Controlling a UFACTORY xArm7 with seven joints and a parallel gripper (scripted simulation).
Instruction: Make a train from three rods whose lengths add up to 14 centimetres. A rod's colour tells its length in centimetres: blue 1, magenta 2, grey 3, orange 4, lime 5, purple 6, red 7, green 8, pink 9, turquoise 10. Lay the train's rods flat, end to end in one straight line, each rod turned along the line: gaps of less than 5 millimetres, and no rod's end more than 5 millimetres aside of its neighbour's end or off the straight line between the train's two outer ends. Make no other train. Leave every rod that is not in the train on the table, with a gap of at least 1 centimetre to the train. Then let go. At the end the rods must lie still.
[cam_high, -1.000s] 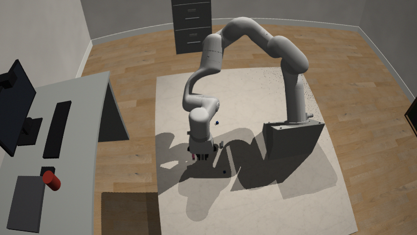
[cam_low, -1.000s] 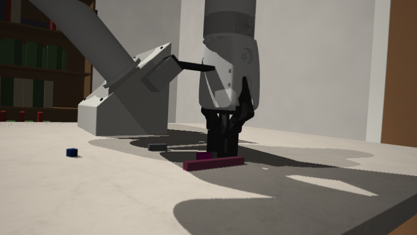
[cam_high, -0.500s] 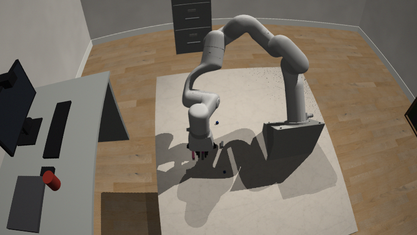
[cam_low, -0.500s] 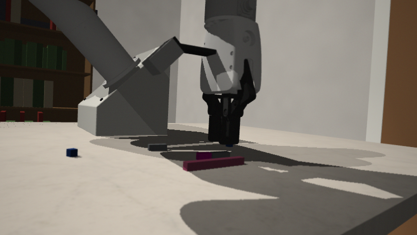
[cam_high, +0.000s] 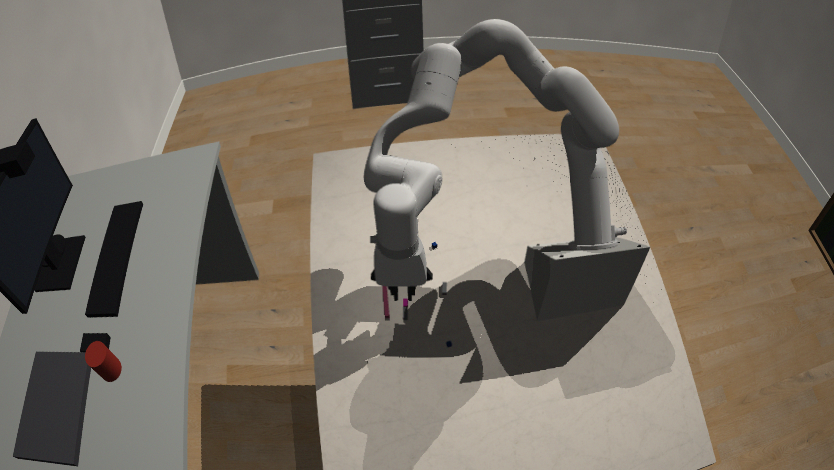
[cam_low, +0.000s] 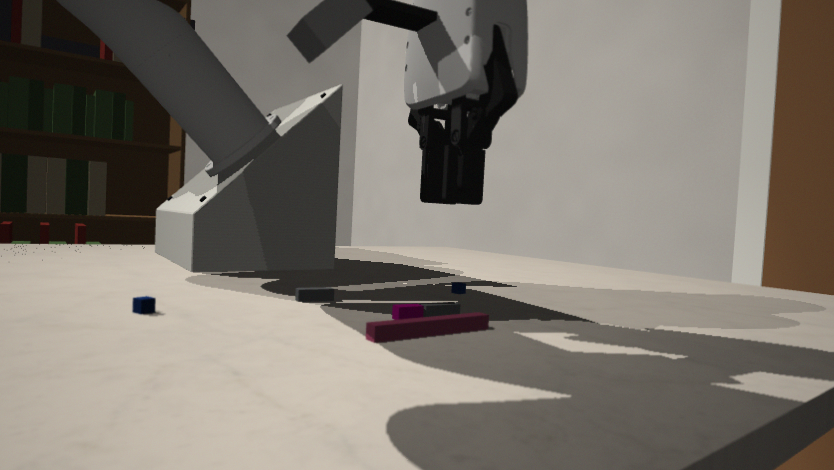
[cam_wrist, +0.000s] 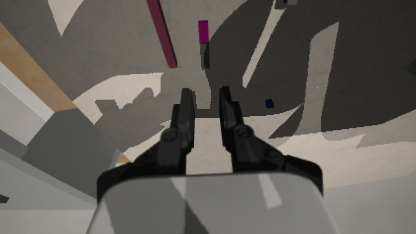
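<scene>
Right now the pink rod is 40 mm ahead of my hand, 50 mm to the right of it and 100 mm below it. The rest, counted from my hand: magenta rod: 10 mm behind, 30 mm to the right, 100 mm below; grey rod: 100 mm behind, 50 mm to the right, 100 mm below.
</scene>
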